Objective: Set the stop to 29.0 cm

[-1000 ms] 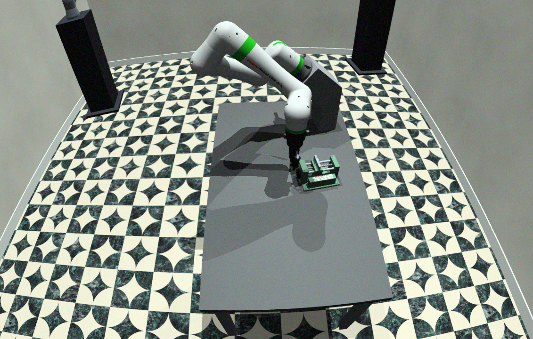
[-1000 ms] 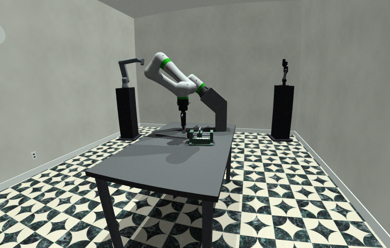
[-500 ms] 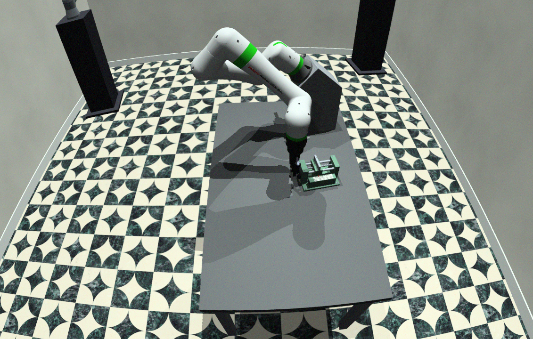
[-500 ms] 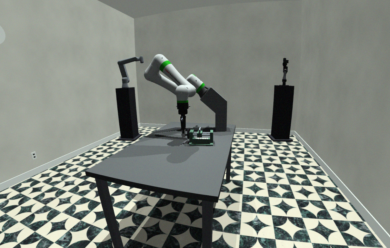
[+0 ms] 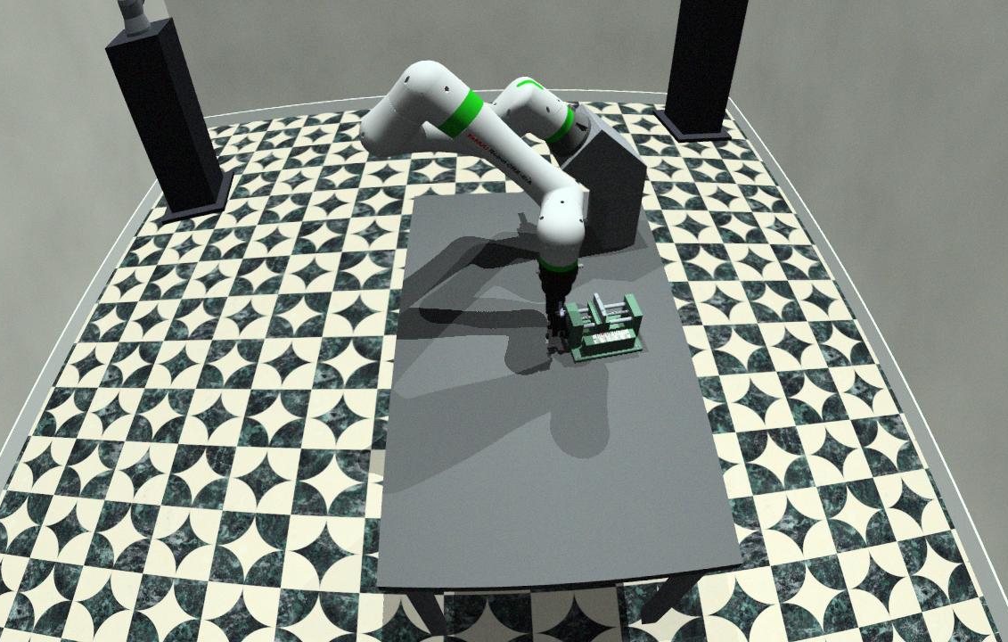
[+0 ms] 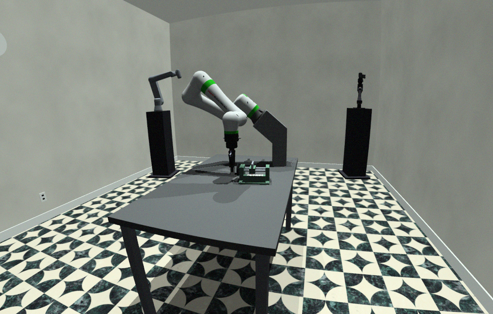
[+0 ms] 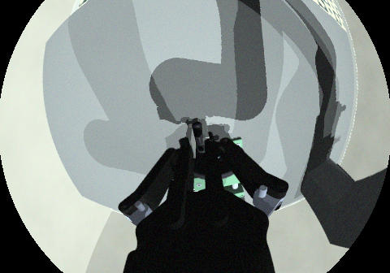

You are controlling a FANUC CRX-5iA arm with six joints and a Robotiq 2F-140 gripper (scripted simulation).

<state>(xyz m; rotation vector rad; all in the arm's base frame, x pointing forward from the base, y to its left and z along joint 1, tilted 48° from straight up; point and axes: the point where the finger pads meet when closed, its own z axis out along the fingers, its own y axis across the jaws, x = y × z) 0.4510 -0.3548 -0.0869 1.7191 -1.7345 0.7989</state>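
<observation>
Now: hand 2 cm to the right of the black handwheel and 1 cm above it. Also, from my hand: green stop fixture (1 cm behind, 13 cm to the left, 3 cm above).
</observation>
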